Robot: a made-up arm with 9 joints. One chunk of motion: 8 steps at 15 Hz.
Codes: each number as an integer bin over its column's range. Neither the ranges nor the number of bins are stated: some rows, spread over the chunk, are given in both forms.
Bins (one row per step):
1: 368 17 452 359 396 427 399 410 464
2: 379 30 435 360 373 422 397 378 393
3: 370 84 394 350 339 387 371 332 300
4: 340 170 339 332 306 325 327 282 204
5: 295 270 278 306 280 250 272 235 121
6: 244 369 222 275 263 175 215 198 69
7: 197 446 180 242 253 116 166 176 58
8: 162 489 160 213 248 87 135 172 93
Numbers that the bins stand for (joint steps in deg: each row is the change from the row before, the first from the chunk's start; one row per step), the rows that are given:
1: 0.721 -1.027 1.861 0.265 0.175 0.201 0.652 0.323 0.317
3: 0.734 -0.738 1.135 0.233 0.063 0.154 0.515 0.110 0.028
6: -0.129 0.489 -1.020 -0.031 -0.085 -0.095 -0.248 -0.258 -0.378
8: -0.690 1.005 -1.796 -0.250 -0.115 -0.198 -0.640 -0.329 -0.336
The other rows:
2: 0.796 -0.971 1.648 0.268 0.130 0.195 0.642 0.236 0.192
4: 0.529 -0.368 0.446 0.169 -0.001 0.082 0.300 -0.027 -0.141
5: 0.221 0.062 -0.318 0.078 -0.052 -0.006 0.031 -0.156 -0.287
7: -0.451 0.820 -1.546 -0.148 -0.105 -0.164 -0.488 -0.318 -0.398

